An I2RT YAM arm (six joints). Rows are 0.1 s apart.
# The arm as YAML. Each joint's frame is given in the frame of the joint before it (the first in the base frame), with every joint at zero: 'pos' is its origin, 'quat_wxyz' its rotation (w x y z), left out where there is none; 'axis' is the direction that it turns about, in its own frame. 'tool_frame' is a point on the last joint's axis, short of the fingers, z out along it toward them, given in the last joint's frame.
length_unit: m
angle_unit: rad
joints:
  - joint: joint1
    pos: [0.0, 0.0, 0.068]
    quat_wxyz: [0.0, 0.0, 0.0, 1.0]
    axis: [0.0, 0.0, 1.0]
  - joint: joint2
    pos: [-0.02, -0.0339, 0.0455]
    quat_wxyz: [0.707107, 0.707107, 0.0, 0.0]
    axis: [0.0, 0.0, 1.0]
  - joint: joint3
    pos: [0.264, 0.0, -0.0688]
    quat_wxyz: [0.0, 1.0, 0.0, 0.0]
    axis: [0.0, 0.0, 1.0]
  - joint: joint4
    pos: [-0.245, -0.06, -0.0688]
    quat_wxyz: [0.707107, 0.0, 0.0, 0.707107]
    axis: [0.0, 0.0, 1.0]
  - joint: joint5
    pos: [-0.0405, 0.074, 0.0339]
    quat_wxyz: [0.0, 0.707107, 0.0, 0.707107]
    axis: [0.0, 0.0, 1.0]
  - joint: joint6
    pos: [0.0, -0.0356, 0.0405]
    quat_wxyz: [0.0, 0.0, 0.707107, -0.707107]
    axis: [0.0, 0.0, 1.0]
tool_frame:
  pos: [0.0, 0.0, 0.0]
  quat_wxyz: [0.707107, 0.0, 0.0, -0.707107]
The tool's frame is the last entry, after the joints.
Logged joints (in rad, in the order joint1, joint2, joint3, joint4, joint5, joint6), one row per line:
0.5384 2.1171 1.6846 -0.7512 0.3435 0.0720
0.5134 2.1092 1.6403 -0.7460 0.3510 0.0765
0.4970 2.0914 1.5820 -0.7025 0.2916 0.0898
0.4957 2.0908 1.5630 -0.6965 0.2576 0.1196
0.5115 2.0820 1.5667 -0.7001 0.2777 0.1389
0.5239 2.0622 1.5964 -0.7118 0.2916 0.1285
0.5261 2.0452 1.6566 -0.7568 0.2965 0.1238
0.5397 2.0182 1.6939 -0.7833 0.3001 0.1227
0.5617 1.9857 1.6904 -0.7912 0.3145 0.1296
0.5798 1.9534 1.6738 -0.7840 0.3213 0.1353
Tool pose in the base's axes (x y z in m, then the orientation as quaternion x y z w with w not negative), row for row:
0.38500 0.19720 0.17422 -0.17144 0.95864 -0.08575 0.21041
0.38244 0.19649 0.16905 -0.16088 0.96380 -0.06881 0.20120
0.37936 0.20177 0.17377 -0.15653 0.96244 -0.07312 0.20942
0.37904 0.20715 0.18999 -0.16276 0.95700 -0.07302 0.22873
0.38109 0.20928 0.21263 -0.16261 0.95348 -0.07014 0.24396
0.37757 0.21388 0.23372 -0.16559 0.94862 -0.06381 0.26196
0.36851 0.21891 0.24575 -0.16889 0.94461 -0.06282 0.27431
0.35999 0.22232 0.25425 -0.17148 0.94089 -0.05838 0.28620
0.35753 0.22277 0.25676 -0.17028 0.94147 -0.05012 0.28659
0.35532 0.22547 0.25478 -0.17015 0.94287 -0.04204 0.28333
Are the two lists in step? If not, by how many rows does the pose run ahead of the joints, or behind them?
The pose runs 2 rows ahead of the joints: the pose in row i belongs to the joints in row i + 2.
